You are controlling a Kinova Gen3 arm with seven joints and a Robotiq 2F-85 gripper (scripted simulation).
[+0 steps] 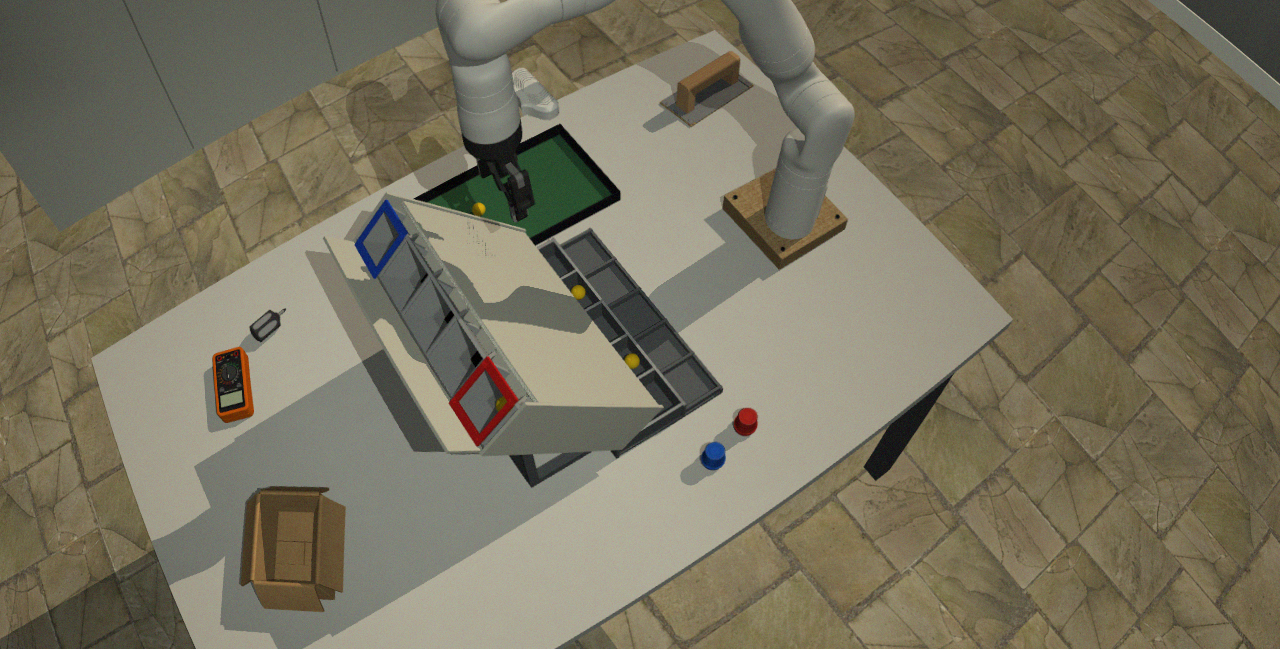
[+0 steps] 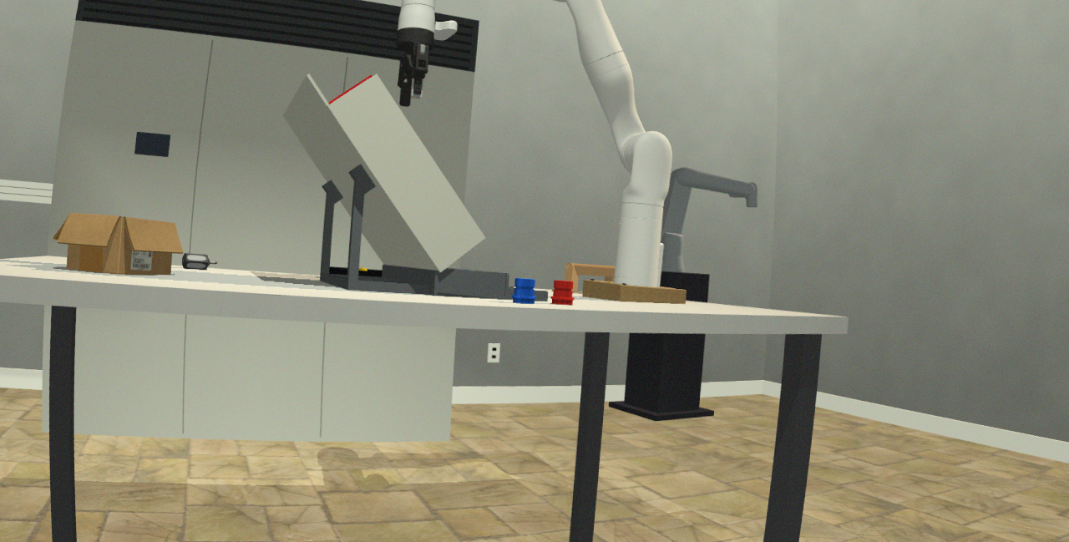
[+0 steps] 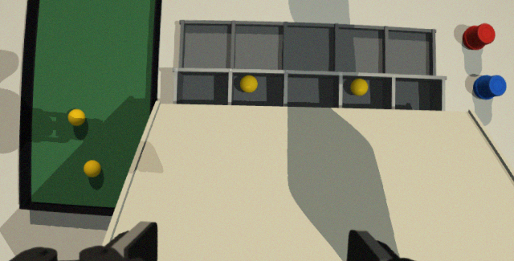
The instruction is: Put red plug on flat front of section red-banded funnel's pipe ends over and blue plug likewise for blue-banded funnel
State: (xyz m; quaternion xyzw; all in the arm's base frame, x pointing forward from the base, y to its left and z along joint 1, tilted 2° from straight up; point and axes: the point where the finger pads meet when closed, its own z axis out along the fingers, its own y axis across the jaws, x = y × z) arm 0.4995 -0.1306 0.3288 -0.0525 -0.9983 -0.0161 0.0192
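Now: hand 37 cm above the green marble tray, 24 cm to the left of it and 13 cm past it. From my hand the other things lie so: dark object (36 cm below, 36 cm ahead, 31 cm to the right); then beige cover (17 cm below, 7 cm to the left, 3 cm ahead); then cardboard box (53 cm ahead, 33 cm below, 9 cm to the left).
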